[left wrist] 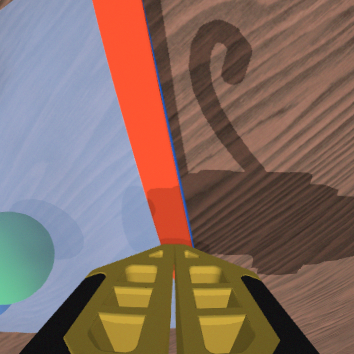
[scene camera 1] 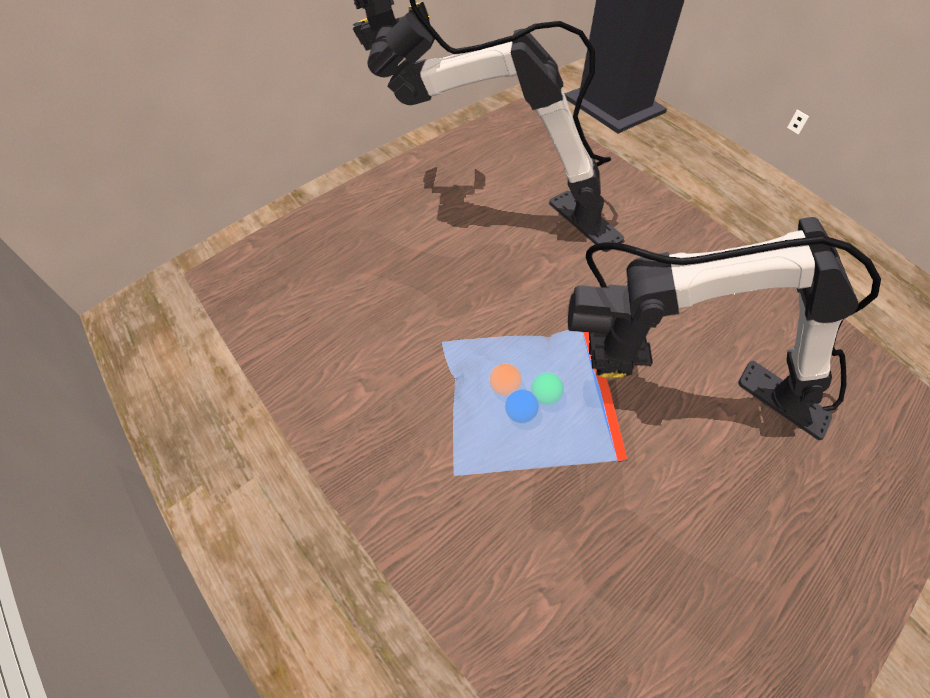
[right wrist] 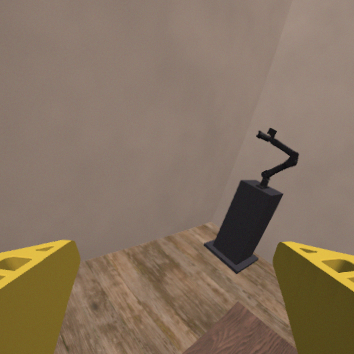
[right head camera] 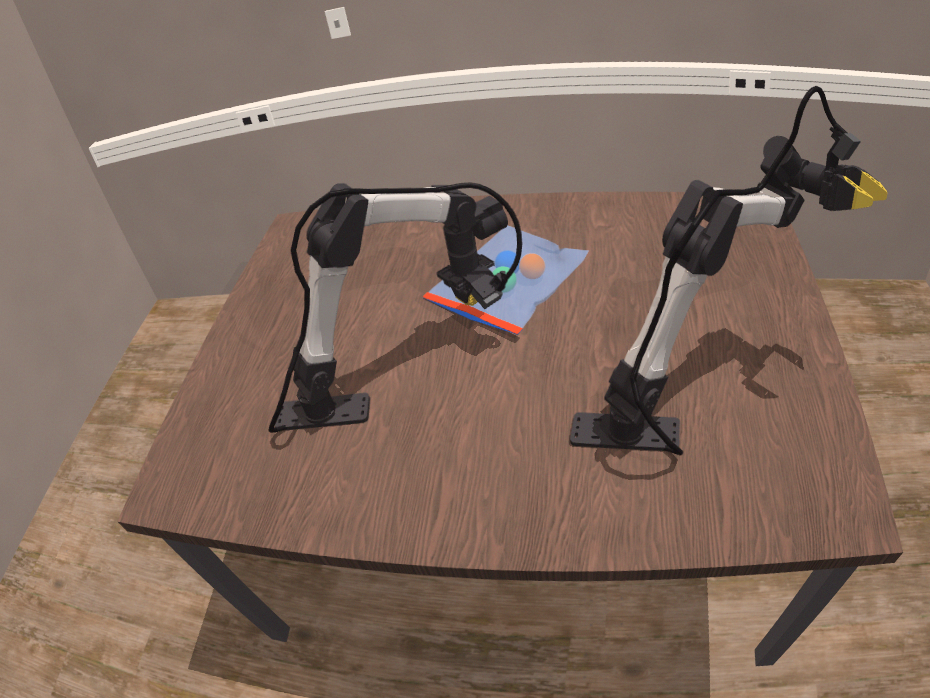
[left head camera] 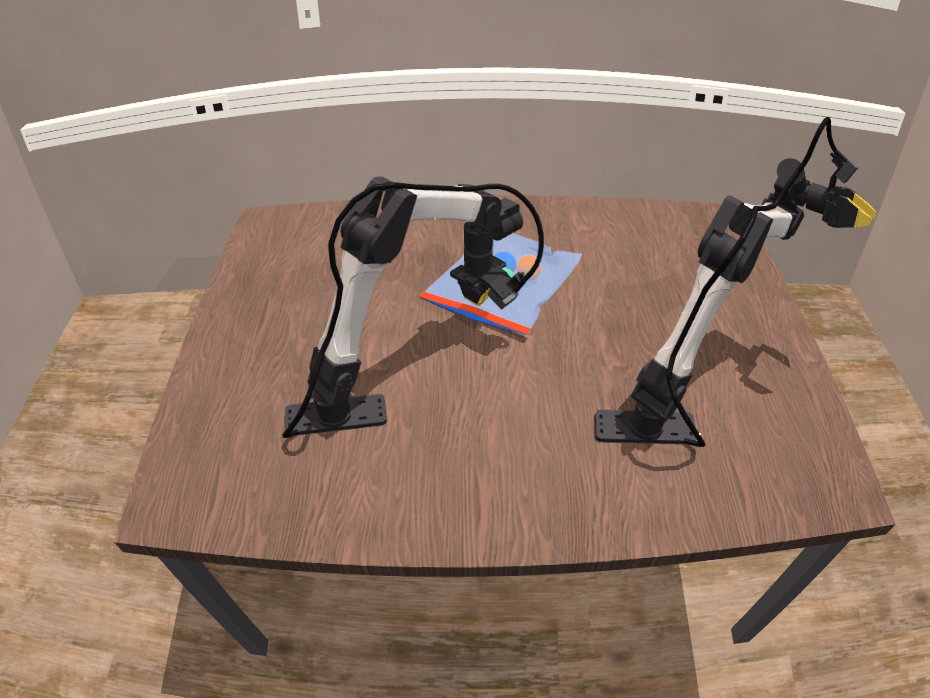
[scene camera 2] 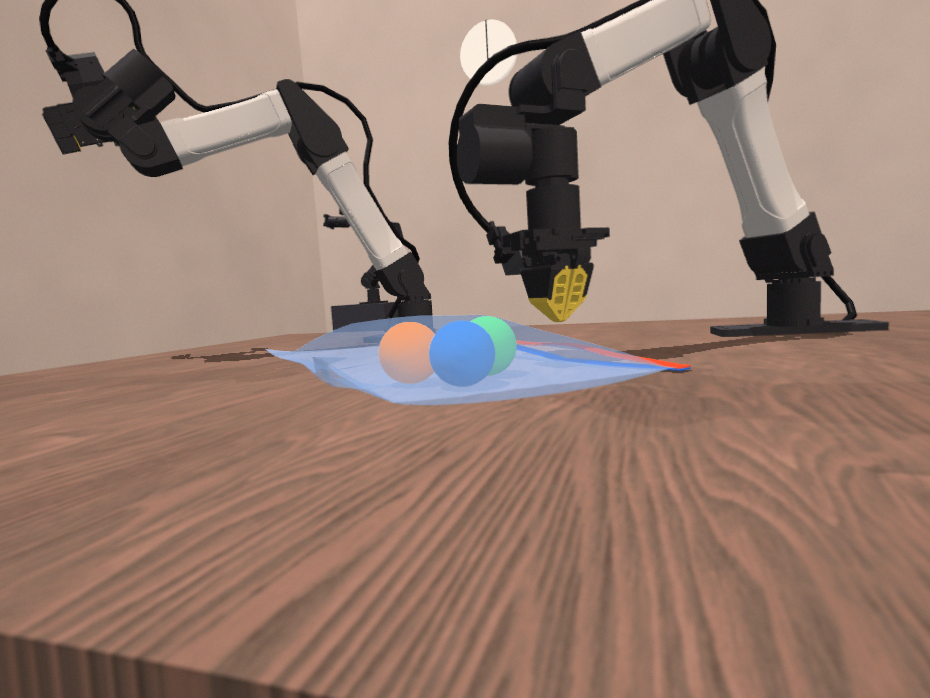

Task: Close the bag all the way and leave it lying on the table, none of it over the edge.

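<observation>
The translucent light-blue bag lies flat on the table, away from its edges. Inside are an orange ball, a blue ball and a green ball. A red strip runs along the mouth. A blue strip shows beneath it; in scene camera 2 they part toward the middle and meet at the near corner. My left gripper is shut and empty, pointing down above the red strip. My right gripper is open, high and far from the bag.
The wooden table carries both arm bases. The left arm's base plate and the right arm's base plate stand on the near side of the bag in the left head view. A dark pedestal stands on the floor beyond the table.
</observation>
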